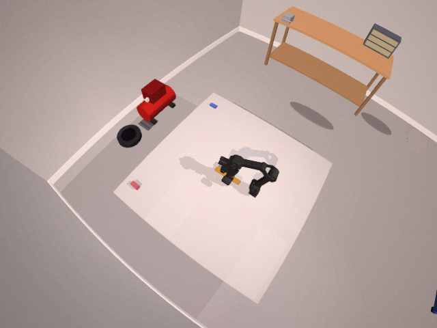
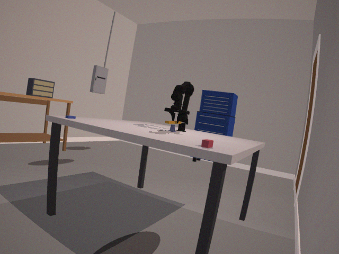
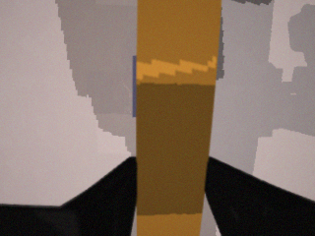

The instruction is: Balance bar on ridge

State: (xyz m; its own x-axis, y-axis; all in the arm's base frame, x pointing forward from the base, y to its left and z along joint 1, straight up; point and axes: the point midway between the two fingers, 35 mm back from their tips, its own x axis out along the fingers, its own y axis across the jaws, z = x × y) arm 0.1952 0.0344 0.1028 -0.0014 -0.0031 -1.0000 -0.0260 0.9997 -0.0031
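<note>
Right now the orange bar is 30 mm ahead of my gripper tip. The rest, counted from my gripper tip: red block: 540 mm ahead, 470 mm to the left, 50 mm below; then blue block: 540 mm ahead, 530 mm to the right, 60 mm below.
</note>
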